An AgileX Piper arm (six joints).
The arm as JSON. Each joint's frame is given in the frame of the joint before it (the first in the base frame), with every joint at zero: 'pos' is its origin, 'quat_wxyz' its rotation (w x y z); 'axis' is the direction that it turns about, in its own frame. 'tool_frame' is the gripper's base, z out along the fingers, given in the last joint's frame.
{
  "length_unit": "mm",
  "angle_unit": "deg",
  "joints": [
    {
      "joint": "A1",
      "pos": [
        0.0,
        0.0,
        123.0
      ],
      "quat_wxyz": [
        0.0,
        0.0,
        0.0,
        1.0
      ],
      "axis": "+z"
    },
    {
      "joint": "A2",
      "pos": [
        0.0,
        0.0,
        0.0
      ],
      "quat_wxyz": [
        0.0,
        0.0,
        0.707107,
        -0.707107
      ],
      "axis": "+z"
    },
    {
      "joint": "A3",
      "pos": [
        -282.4,
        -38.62,
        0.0
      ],
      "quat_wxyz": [
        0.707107,
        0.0,
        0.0,
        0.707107
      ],
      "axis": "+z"
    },
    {
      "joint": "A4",
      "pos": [
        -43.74,
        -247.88,
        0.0
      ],
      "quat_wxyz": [
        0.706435,
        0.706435,
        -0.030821,
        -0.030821
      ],
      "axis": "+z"
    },
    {
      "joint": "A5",
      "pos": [
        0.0,
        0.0,
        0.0
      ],
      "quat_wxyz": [
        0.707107,
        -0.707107,
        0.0,
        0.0
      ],
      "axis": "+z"
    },
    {
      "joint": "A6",
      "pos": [
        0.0,
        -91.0,
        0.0
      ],
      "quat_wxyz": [
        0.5,
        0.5,
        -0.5,
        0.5
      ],
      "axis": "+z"
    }
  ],
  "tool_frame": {
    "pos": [
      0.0,
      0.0,
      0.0
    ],
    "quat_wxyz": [
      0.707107,
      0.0,
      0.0,
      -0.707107
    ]
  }
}
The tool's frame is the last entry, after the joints.
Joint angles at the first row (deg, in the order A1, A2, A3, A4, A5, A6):
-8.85, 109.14, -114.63, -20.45, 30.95, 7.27
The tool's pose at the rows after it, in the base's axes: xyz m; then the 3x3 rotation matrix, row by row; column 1 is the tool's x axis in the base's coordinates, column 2 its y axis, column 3 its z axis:
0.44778 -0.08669 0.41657; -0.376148 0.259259 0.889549; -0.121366 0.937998 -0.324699; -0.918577 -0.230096 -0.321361
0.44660 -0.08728 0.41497; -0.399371 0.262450 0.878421; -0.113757 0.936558 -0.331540; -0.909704 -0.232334 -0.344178
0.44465 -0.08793 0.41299; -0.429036 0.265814 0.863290; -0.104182 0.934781 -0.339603; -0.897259 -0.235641 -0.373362
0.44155 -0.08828 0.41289; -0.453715 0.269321 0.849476; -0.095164 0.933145 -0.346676; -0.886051 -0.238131 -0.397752
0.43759 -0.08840 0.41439; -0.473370 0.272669 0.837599; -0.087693 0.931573 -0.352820; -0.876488 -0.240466 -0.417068
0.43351 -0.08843 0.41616; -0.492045 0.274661 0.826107; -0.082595 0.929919 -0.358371; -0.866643 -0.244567 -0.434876
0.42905 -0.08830 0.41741; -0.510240 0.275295 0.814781; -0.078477 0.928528 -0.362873; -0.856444 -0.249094 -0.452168
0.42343 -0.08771 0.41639; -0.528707 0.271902 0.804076; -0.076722 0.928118 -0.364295; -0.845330 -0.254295 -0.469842
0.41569 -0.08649 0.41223; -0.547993 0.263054 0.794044; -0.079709 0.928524 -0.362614; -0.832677 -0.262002 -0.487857
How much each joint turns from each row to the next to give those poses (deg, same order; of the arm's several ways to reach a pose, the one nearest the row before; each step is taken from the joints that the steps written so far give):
0.00, 0.01, -0.35, -0.12, 0.62, 0.04
0.00, -0.01, -0.10, -0.02, 1.61, -0.06
0.00, -0.11, 0.00, 0.01, 2.03, -0.13
0.00, -0.32, 0.00, 0.06, 1.97, -0.17
0.00, -0.51, 0.00, 0.09, 1.82, -0.21
0.00, -0.53, 0.00, 0.08, 1.75, -0.35
0.00, -0.68, 0.33, 0.07, 1.53, -0.33
0.00, -1.16, 1.59, 0.04, 0.78, -0.29
0.00, -1.90, 3.37, -0.08, -0.24, -0.23

